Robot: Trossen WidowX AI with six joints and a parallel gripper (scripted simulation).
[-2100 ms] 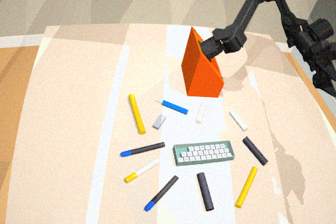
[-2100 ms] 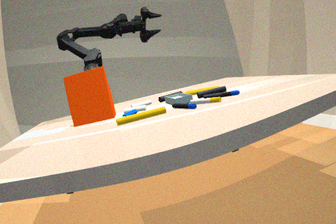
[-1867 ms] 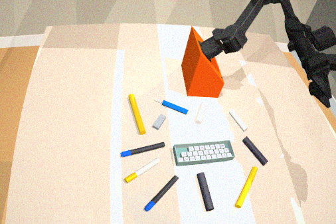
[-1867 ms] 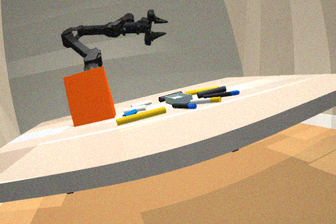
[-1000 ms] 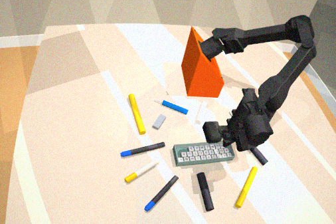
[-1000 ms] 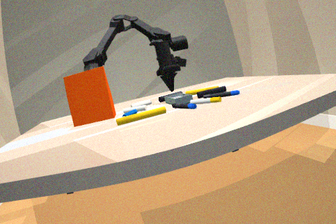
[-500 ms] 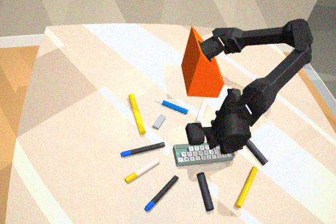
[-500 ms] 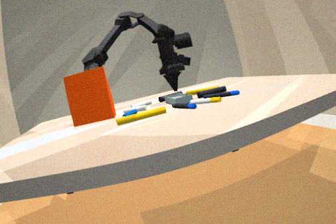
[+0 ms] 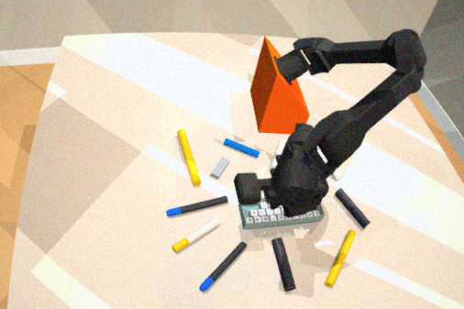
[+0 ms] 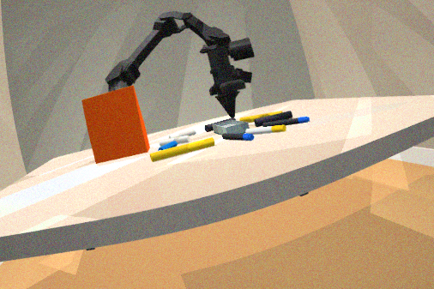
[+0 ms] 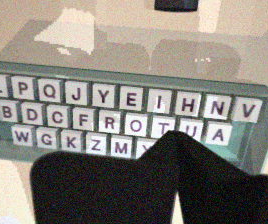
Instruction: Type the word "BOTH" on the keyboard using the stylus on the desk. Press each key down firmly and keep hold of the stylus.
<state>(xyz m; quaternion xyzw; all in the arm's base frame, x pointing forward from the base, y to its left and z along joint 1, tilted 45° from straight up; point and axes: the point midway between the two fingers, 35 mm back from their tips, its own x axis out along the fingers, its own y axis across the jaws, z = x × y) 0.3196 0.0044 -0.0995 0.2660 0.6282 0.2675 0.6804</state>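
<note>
Right now the blue stylus is 220 mm behind my gripper tip, 50 mm to the right of it and 40 mm below it. Also, from my gripper tip: yellow cylinder 170 mm behind, 160 mm to the right, 30 mm below; then grey block 140 mm behind, 90 mm to the right, 40 mm below.
</note>
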